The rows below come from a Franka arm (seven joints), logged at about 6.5 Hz.
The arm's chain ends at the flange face. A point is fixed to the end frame.
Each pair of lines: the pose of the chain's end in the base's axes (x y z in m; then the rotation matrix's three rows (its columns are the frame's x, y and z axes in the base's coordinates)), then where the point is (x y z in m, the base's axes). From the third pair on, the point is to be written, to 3 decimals.
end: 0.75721 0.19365 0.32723; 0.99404 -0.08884 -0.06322; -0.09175 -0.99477 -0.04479; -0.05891 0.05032 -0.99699
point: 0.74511 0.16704 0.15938
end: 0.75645 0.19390 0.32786; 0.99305 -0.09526 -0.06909; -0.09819 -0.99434 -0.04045; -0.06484 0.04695 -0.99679
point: 0.74323 0.16803 0.15998
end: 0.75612 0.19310 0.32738; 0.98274 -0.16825 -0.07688; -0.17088 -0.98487 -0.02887; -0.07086 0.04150 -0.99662
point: 0.740 0.169 0.159
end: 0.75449 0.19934 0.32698; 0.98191 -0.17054 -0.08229; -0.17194 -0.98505 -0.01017; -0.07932 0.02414 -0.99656
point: 0.738 0.179 0.159
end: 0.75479 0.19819 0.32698; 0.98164 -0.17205 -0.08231; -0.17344 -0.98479 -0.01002; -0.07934 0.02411 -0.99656
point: 0.738 0.178 0.159
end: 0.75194 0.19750 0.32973; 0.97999 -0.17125 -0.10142; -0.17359 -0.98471 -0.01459; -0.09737 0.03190 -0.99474
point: 0.732 0.176 0.162
